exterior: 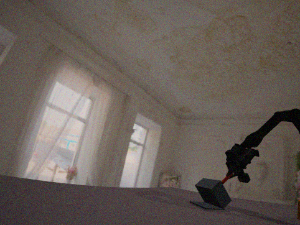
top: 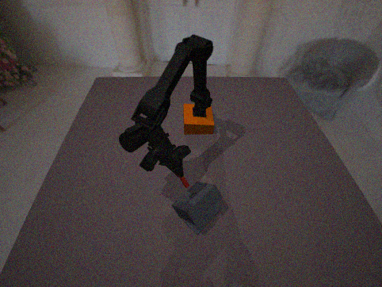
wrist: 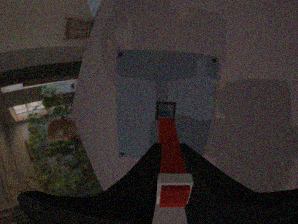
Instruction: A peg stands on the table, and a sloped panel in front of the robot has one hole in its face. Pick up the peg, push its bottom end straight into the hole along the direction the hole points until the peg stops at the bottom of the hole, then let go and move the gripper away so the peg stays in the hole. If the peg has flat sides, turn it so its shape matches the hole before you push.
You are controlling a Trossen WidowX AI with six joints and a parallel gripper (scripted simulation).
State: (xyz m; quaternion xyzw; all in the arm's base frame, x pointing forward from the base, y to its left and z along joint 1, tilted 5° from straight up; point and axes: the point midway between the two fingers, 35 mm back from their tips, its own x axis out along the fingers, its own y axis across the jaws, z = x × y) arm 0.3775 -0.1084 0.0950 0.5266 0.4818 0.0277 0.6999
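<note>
Now: the panel 80 mm below my gripper tip, 50 mm to the left of it and 50 mm ahead of it. Round my gripper tip: peg: 10 mm to the right, 10 mm behind, 10 mm above.
</note>
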